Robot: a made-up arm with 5 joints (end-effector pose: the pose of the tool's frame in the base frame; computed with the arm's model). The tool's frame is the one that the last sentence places.
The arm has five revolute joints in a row. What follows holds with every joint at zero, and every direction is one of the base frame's.
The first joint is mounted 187 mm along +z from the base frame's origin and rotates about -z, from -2.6 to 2.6 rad.
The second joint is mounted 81 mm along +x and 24 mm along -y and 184 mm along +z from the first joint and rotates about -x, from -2.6 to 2.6 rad.
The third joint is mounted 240 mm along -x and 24 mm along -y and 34 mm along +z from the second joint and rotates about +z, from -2.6 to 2.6 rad.
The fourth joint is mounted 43 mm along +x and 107 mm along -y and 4 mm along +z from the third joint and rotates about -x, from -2.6 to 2.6 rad.
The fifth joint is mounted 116 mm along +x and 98 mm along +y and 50 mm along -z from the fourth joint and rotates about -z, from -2.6 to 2.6 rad.
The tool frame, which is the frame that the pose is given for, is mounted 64 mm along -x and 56 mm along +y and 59 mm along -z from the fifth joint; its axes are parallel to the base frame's.
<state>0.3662 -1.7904 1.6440 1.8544 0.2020</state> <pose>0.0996 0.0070 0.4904 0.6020 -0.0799 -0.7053 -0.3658</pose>
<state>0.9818 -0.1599 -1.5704 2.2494 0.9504</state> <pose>-0.4310 0.2718 0.3052 0.0063 0.6012 -0.6696 0.4360</pose>
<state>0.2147 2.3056 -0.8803 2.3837 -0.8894</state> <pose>-0.2532 0.2383 0.5064 0.4557 0.5422 -0.3535 0.6110</pose>
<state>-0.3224 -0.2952 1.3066 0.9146 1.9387</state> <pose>-0.0503 0.1752 0.2899 0.8840 0.2096 -0.3662 -0.2014</pose>
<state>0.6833 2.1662 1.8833 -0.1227 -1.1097</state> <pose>-0.1907 0.0137 0.3551 0.2294 0.2616 0.8517 0.3918</pose>
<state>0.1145 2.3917 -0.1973 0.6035 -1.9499</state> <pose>-0.0515 0.0872 0.5531 0.0932 -0.5750 0.8126 0.0203</pose>
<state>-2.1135 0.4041 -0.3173 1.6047 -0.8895</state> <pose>0.3161 0.0087 0.4329 0.1667 -0.7333 -0.4057 0.5196</pose>
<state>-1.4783 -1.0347 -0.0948 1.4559 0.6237</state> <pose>0.0059 -0.0390 0.0938 0.8953 -0.1427 -0.1589 0.3910</pose>
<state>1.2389 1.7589 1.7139 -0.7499 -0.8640</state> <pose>-0.0803 0.1832 0.3229 0.6070 0.4665 0.6313 0.1242</pose>
